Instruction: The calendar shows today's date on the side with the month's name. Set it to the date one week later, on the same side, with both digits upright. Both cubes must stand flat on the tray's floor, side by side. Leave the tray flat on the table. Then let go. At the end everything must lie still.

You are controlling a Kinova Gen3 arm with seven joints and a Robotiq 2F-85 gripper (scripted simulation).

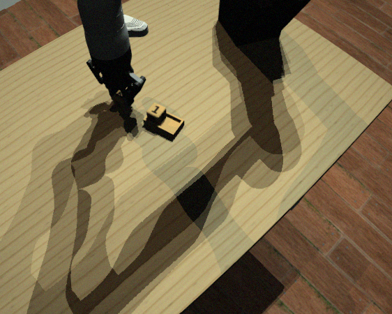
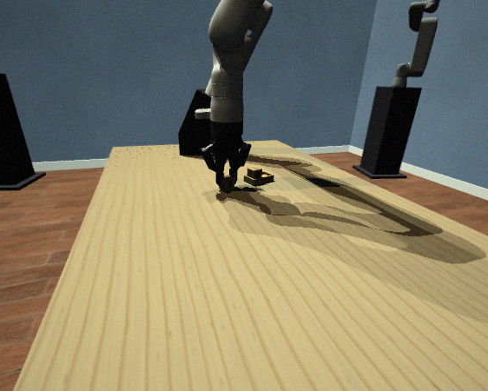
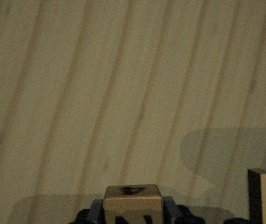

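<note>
Right now my hand is 10 mm above the cube. Round my hand: wooden tray: 90 mm to the left, 50 mm behind, 20 mm below.
</note>
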